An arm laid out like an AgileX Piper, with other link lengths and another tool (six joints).
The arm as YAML. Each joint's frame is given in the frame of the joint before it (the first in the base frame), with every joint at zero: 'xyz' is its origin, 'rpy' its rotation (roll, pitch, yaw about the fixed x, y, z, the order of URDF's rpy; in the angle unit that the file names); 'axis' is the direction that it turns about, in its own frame. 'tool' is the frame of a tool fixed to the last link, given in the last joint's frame.
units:
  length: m
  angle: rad
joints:
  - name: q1
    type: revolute
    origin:
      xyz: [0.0, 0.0, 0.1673]
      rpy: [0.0, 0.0, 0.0]
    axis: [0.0, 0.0, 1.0]
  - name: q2
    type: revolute
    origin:
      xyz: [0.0, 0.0, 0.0]
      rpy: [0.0, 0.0, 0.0]
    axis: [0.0, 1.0, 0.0]
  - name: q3
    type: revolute
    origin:
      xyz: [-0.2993, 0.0, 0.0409]
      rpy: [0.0, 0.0, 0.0]
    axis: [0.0, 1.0, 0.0]
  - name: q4
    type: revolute
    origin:
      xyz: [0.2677, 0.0, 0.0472]
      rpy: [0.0, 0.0, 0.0]
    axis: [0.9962, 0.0, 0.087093]
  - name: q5
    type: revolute
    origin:
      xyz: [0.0, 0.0, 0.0]
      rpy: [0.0, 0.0, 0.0]
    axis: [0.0, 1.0, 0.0]
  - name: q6
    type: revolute
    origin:
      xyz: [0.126, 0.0, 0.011]
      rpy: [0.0, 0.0, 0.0]
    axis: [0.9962, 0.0, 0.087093]
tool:
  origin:
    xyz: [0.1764, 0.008, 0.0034]
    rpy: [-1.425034, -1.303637, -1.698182]
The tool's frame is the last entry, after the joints.
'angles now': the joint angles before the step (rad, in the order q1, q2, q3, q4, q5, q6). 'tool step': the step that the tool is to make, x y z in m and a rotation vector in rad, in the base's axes. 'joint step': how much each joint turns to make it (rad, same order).
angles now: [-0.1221 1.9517 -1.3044 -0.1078 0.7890 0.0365]
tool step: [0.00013 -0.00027 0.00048 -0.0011 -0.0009 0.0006]
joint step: [0.0000 -0.0011 0.0000 -0.0012 0.0000 0.0000]
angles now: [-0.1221 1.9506 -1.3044 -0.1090 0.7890 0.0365]
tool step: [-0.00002 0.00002 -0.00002 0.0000 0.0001 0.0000]
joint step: [0.0001 0.0000 0.0000 0.0000 0.0001 0.0001]
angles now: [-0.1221 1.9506 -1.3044 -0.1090 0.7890 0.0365]
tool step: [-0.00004 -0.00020 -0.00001 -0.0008 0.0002 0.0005]
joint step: [0.0000 0.0000 0.0000 -0.0010 0.0001 0.0000]
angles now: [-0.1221 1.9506 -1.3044 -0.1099 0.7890 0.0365]
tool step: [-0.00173 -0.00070 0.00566 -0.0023 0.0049 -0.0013]
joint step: [0.0001 -0.0094 -0.0090 -0.0018 0.0231 0.0001]
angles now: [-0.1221 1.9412 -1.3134 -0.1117 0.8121 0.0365]
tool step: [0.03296 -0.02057 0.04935 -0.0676 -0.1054 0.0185]
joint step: [-0.0046 -0.0449 -0.0890 -0.0596 0.0212 0.0015]
